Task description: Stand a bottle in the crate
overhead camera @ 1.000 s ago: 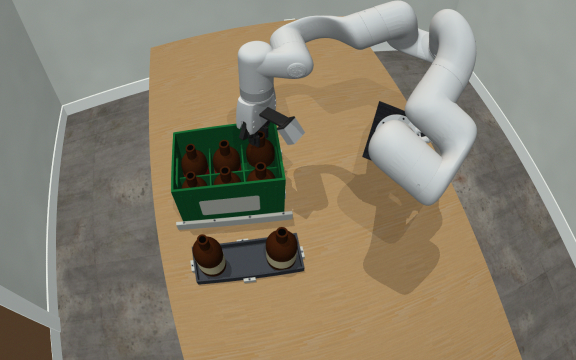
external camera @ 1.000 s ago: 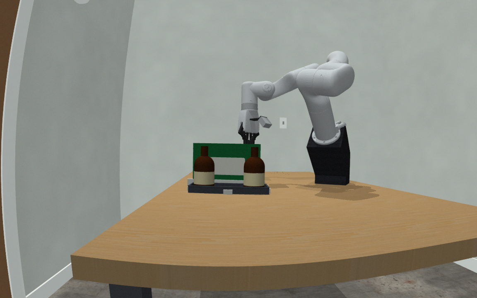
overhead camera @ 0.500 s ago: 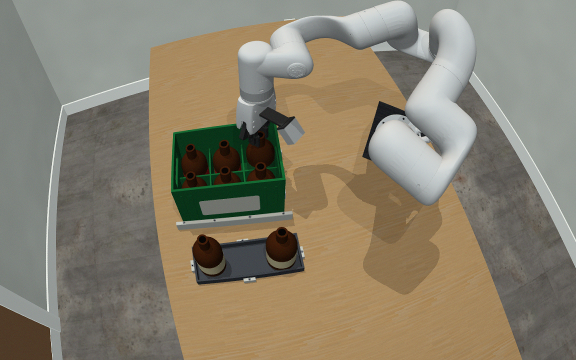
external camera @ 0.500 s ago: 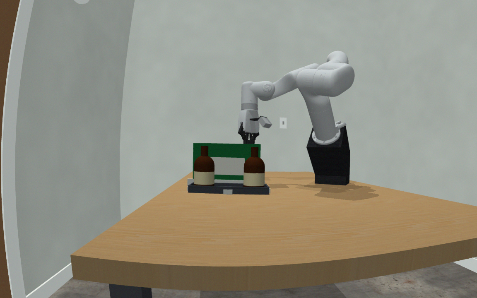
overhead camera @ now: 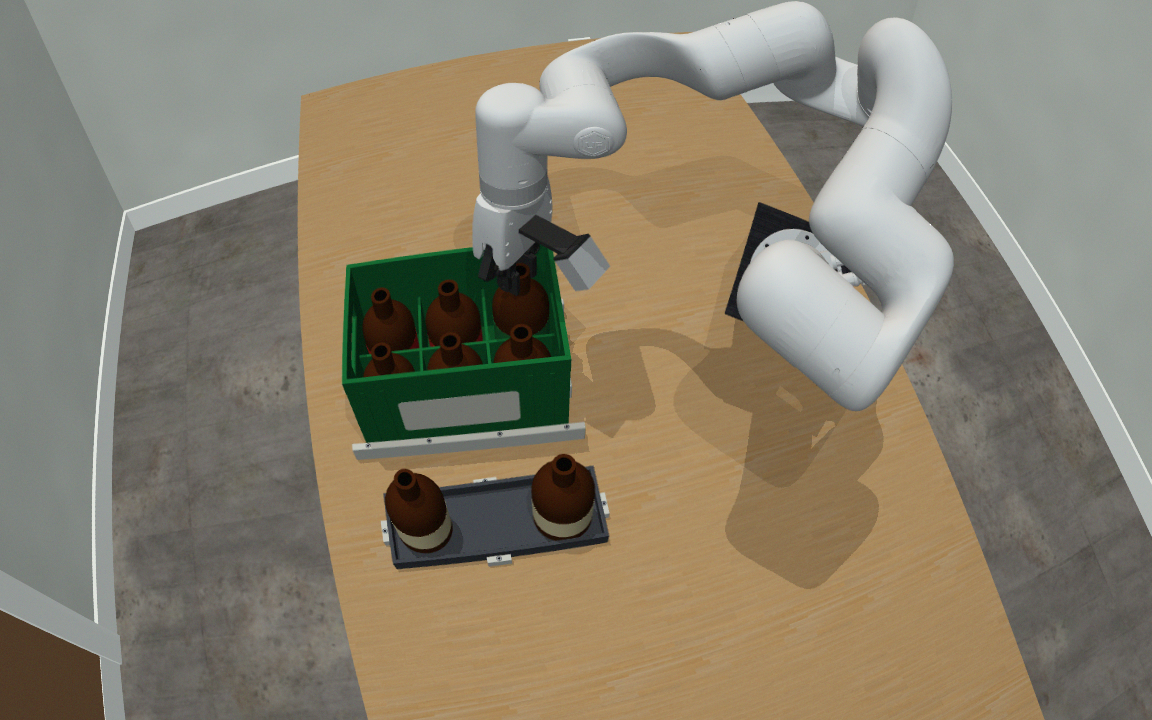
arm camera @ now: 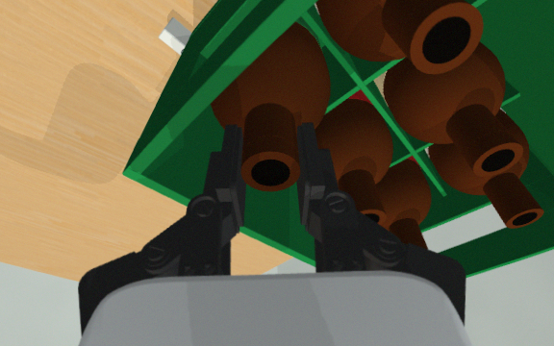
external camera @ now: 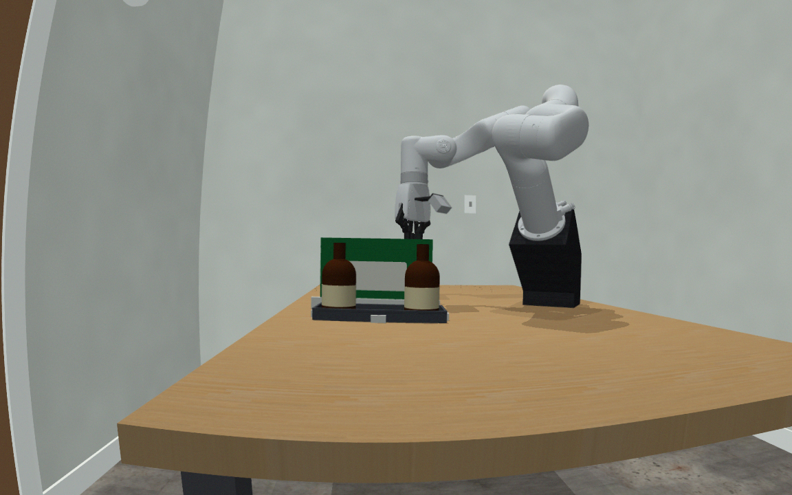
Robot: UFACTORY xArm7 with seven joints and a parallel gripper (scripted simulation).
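Now: the green-label bottle 7 cm below my hand. Round my hand: dark tray 26 cm to the left, 16 cm below, 3 cm ahead; then green crate 9 cm below, 8 cm ahead, 6 cm to the left.
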